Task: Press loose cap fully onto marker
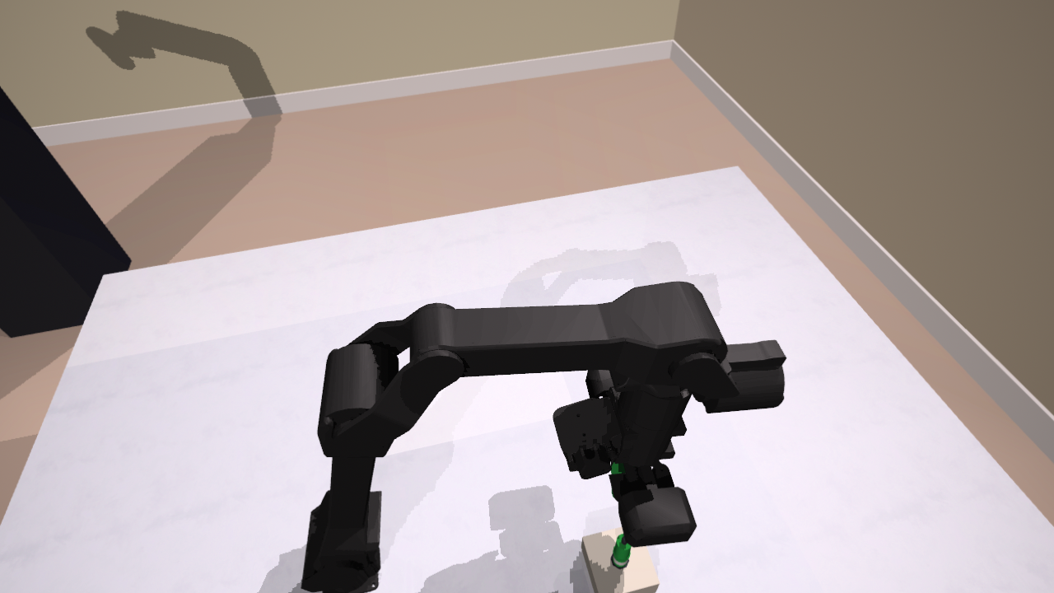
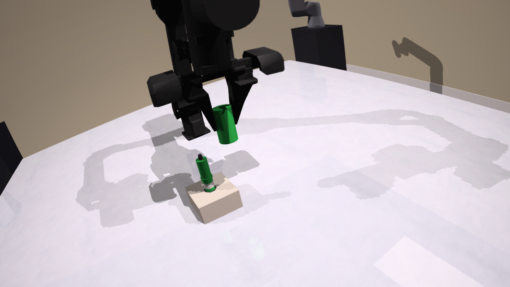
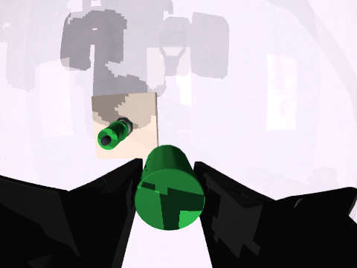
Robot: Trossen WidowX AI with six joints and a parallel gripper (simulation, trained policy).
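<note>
Now: the beige holder block 110 mm below my gripper tip, 50 mm to the right of it and 10 mm behind it. The rest, counted from my gripper tip: green cap (10 mm above).
</note>
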